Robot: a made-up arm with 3 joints. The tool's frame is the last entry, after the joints. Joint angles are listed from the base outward.
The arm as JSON. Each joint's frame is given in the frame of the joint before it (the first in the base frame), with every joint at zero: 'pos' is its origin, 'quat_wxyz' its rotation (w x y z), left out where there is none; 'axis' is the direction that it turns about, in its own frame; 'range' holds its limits. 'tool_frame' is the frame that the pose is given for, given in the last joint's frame.
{
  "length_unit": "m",
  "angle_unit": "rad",
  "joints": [
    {
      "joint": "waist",
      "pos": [
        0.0,
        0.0,
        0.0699
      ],
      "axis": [
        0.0,
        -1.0,
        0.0
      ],
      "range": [
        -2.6,
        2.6
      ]
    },
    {
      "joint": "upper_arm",
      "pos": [
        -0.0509,
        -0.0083,
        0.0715
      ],
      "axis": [
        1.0,
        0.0,
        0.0
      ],
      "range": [
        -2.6,
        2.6
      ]
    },
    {
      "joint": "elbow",
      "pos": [
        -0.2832,
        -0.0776,
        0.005
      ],
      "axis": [
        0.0,
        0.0,
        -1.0
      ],
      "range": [
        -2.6,
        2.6
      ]
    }
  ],
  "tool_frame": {
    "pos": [
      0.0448,
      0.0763,
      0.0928
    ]
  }
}
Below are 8 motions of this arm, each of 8 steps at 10 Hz.
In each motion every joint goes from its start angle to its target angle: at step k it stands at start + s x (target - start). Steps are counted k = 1, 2, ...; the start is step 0. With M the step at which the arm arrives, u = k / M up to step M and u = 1 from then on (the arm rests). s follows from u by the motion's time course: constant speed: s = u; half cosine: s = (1 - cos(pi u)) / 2; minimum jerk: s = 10 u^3 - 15 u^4 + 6 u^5.
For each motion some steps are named. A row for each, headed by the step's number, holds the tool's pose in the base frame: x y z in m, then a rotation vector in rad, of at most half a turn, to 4 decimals.
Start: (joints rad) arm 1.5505 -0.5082 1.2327
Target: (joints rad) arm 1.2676 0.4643 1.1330
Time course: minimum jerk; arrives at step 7
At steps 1, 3, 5, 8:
1: -0.2086 -0.0461 -0.1718 0.6125 -1.5978 -1.3185
3: -0.2111 -0.0840 -0.1523 0.7565 -1.3435 -1.0755
5: -0.1957 -0.1220 -0.1324 0.9612 -0.9651 -0.7602
8: -0.1885 -0.1288 -0.1289 1.0237 -0.8502 -0.6723

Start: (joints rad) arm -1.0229 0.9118 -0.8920
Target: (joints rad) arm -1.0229 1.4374 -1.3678
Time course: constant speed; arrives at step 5
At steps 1, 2, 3, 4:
1: -0.0881 -0.0905 0.4532 1.2439 0.3784 0.3260
2: -0.1026 -0.0974 0.4530 1.3271 0.2523 0.3413
3: -0.1182 -0.1027 0.4516 1.3985 0.1179 0.3531
4: -0.1347 -0.1063 0.4491 1.4573 -0.0236 0.3613

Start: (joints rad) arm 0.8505 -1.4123 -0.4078
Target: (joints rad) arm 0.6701 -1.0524 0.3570
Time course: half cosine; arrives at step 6
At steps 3, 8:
3: -0.2828 0.0839 -0.0553 -1.1764 -0.6443 -0.4458
8: -0.2943 0.0659 0.0139 -0.9015 -0.7883 -0.6659

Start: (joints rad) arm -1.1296 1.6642 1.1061
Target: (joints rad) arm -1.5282 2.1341 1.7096
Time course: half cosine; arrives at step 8
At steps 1, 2, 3, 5, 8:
1: -0.1238 -0.0960 0.2838 0.9116 1.7366 -1.7383
2: -0.1240 -0.0901 0.2859 0.8883 1.8266 -1.8256
3: -0.1238 -0.0798 0.2907 0.8476 1.9633 -1.9536
5: -0.1178 -0.0494 0.3095 -0.6611 -2.0918 2.0397
8: -0.1040 -0.0202 0.3304 -0.4490 -1.9172 1.8191

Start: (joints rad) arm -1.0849 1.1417 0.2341
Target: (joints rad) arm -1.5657 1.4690 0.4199
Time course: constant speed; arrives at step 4
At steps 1, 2, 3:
1: -0.0133 -0.1059 0.3538 0.9273 1.2073 -0.9570
2: 0.0108 -0.1079 0.3480 0.9271 1.3220 -1.1105
3: 0.0333 -0.1086 0.3407 0.9158 1.4313 -1.2703

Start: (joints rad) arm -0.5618 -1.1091 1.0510
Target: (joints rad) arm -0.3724 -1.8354 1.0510
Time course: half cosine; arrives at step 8
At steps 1, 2, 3, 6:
1: -0.1120 0.0474 0.3556 -1.2201 -0.1301 -0.6043
2: -0.1202 0.0561 0.3492 -1.2736 -0.1935 -0.5809
3: -0.1327 0.0683 0.3381 -1.3540 -0.2881 -0.5463
6: -0.1741 0.1007 0.2887 -1.6279 -0.6020 -0.4319

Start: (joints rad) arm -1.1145 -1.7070 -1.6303
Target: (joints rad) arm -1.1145 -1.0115 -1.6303
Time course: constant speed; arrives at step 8
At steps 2, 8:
2: -0.0809 0.0880 0.4902 -0.3629 1.9791 1.9986
8: -0.0427 0.0547 0.5089 0.1438 1.6183 1.8796

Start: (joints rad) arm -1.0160 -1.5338 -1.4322
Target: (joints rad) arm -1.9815 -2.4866 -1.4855
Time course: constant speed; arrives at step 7
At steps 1, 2, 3, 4, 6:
1: -0.0859 0.0913 0.4736 -0.6462 1.9607 1.9321
2: -0.0423 0.0923 0.4783 -0.6761 2.1053 2.0662
3: 0.0012 0.0916 0.4788 0.6719 -2.1149 -2.1048
4: 0.0444 0.0892 0.4752 0.6223 -1.9484 -2.0023
6: 0.1297 0.0795 0.4551 0.5394 -1.5814 -1.8378

